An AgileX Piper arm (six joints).
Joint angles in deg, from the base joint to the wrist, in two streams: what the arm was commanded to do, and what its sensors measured. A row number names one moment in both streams.
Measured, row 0:
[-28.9, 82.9, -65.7, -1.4, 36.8, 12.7]
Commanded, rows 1 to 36:
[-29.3, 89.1, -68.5, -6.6, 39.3, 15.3]
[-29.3, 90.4, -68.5, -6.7, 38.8, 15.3]
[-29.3, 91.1, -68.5, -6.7, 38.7, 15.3]
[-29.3, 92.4, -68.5, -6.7, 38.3, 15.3]
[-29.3, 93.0, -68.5, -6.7, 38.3, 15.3]
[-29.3, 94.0, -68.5, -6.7, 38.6, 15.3]
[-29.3, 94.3, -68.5, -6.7, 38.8, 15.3]
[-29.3, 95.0, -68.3, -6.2, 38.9, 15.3]
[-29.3, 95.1, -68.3, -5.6, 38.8, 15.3]
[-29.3, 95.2, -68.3, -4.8, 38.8, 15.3]
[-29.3, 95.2, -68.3, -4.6, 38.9, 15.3]
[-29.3, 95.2, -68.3, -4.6, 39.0, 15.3]
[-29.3, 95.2, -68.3, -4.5, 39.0, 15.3]
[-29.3, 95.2, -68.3, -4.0, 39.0, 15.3]
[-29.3, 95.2, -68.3, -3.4, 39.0, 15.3]
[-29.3, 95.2, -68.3, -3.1, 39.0, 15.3]
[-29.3, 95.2, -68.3, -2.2, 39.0, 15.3]
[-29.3, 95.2, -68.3, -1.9, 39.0, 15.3]
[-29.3, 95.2, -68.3, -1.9, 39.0, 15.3]
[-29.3, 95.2, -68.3, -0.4, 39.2, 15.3]
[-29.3, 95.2, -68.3, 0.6, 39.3, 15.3]
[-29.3, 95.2, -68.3, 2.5, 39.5, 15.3]
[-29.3, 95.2, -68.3, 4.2, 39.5, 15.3]
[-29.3, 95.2, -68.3, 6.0, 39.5, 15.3]
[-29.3, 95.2, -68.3, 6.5, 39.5, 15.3]
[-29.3, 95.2, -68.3, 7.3, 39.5, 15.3]
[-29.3, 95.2, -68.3, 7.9, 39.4, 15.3]
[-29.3, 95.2, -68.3, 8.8, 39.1, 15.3]
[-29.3, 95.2, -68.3, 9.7, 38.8, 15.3]
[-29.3, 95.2, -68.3, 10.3, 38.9, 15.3]
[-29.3, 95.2, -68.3, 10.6, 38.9, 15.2]
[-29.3, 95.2, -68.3, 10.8, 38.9, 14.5]
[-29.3, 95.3, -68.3, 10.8, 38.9, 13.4]
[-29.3, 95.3, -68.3, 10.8, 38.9, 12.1]
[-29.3, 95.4, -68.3, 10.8, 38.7, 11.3]
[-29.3, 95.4, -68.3, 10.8, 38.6, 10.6]
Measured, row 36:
[-29.0, 95.2, -67.8, 10.4, 39.4, 14.0]
